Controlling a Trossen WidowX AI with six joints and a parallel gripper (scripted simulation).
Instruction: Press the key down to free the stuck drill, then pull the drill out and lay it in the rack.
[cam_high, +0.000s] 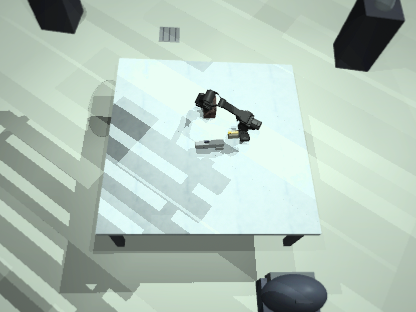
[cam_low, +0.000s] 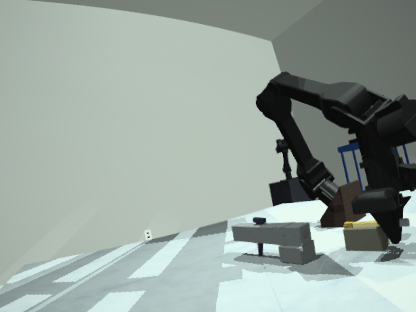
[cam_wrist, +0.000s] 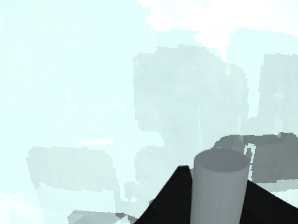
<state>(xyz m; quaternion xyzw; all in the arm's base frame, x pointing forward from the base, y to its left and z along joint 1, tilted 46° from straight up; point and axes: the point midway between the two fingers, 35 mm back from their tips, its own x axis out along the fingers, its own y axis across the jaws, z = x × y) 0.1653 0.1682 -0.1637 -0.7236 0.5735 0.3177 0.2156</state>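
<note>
Now: gripper tip 10 mm short of the drill, 40 mm to the left of it and 30 mm below it. From my gripper tip the other things lie so: grey block: 120 mm ahead, 200 mm to the right, 30 mm above; then thin dark pin: 120 mm ahead, 230 mm to the right, 40 mm above.
</note>
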